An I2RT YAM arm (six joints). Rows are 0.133 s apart.
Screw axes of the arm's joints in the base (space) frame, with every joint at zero. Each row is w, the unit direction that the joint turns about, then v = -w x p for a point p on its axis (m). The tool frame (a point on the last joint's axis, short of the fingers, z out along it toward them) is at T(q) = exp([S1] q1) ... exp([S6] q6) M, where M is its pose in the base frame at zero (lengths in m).
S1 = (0, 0, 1, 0, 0, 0)
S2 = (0, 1, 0, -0.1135, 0, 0.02)
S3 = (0, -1, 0, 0.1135, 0, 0.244)
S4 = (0, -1, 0, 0.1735, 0, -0.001)
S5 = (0, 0, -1, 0, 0.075, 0)
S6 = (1, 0, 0, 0, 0.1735, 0)
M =
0 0 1 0.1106
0 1 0 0
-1 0 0 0.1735
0 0 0 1
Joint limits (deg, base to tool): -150..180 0..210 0..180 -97..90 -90..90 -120..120
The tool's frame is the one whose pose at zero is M.
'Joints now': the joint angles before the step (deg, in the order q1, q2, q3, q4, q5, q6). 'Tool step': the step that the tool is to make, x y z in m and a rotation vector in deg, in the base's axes. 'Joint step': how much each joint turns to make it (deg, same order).
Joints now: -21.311, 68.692, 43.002, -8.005, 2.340, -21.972
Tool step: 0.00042, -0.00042, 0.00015, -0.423, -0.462, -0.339
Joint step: 0.004, 0.027, -0.167, 0.778, 0.410, 0.000
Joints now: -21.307, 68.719, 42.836, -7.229, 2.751, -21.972
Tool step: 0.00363, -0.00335, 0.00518, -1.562, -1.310, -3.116
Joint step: 0.037, 0.626, 0.924, 1.426, 3.190, 0.856
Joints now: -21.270, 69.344, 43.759, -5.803, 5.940, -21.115
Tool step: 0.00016, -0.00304, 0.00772, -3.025, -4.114, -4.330
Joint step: -0.012, -0.693, -0.536, 4.644, 4.418, 0.942
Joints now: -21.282, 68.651, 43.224, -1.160, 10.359, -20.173
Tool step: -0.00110, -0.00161, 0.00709, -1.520, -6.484, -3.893
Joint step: 0.010, -0.998, -1.451, 6.537, 3.203, 2.470
